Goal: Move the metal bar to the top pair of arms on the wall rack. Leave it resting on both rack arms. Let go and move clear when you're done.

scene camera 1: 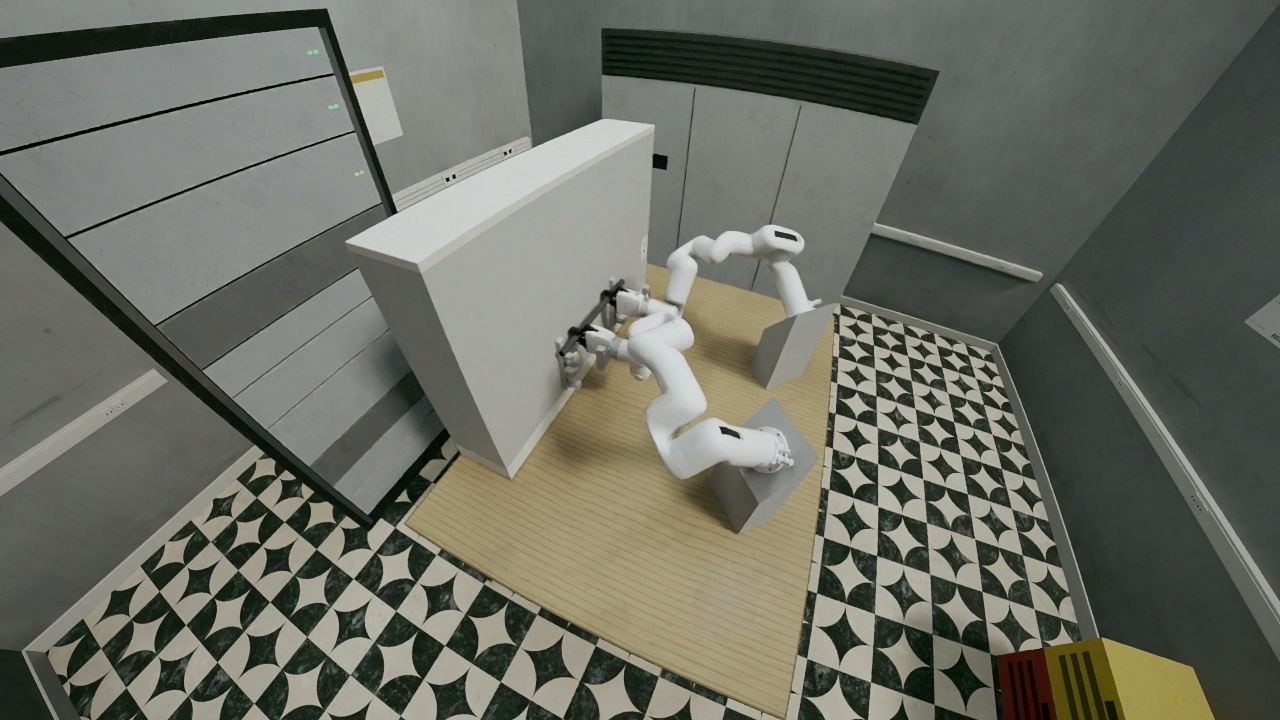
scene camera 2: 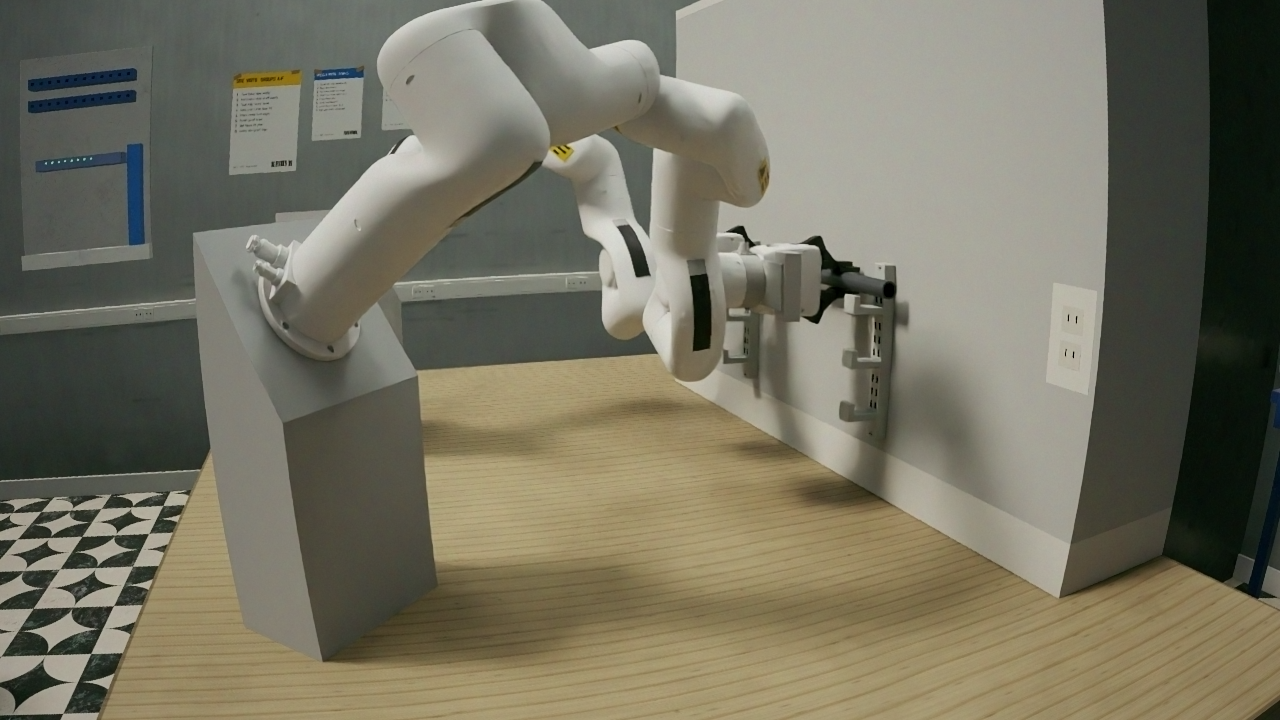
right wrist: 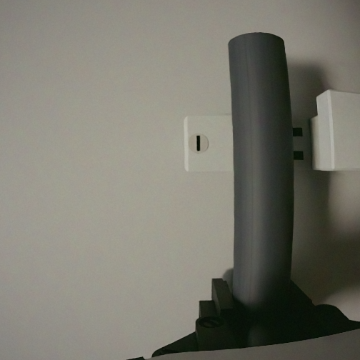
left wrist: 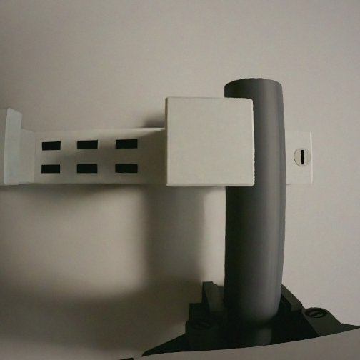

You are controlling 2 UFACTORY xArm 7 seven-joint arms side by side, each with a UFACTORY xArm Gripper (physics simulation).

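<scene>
The dark grey metal bar (scene camera 1: 594,313) (scene camera 2: 870,283) (left wrist: 255,225) (right wrist: 262,165) is level, close to the wall. My left gripper (scene camera 1: 583,334) (left wrist: 237,304) is shut on it. My right gripper (scene camera 1: 617,293) (scene camera 2: 836,279) (right wrist: 246,301) is shut on it too. The wall rack has two upright rails (scene camera 2: 881,367) (left wrist: 105,156) (right wrist: 215,130) with arms. In the left wrist view the square tip of an arm (left wrist: 210,142) overlaps the bar's edge, in front of it. In the right wrist view a gap shows between the bar and the top arm (right wrist: 347,131) (scene camera 2: 863,306). Contact underneath is hidden.
The rack is on a thick grey wall panel (scene camera 1: 537,241) (scene camera 2: 984,223) standing on the wooden platform (scene camera 1: 626,573) (scene camera 2: 716,626). Lower rack arms (scene camera 2: 861,360) stick out below the bar. Two grey arm pedestals (scene camera 1: 760,501) (scene camera 1: 792,344) stand opposite the panel.
</scene>
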